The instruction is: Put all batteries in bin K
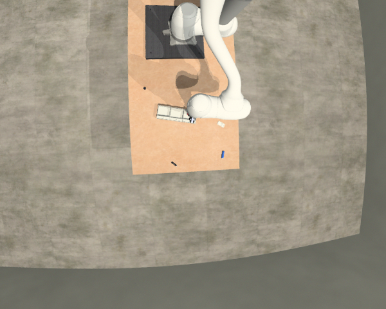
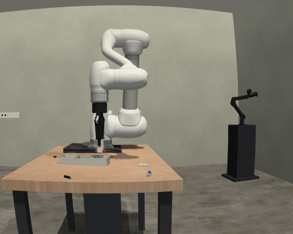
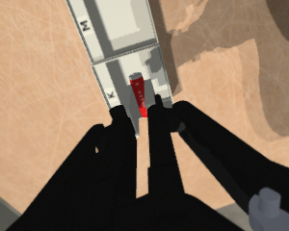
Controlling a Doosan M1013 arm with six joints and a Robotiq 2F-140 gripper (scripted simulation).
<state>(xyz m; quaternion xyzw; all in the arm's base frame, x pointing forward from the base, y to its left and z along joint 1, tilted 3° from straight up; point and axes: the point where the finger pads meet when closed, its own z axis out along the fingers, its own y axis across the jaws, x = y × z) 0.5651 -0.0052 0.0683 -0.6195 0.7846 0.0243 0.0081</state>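
My gripper is now 28 cm short of the blue battery, 20 cm to the right of it and 9 cm above it. Also, from my hand: grey bin row (1 cm behind, 8 cm to the right, 8 cm below); red battery (3 cm below); small white flat piece (8 cm ahead, 21 cm to the left, 9 cm below).
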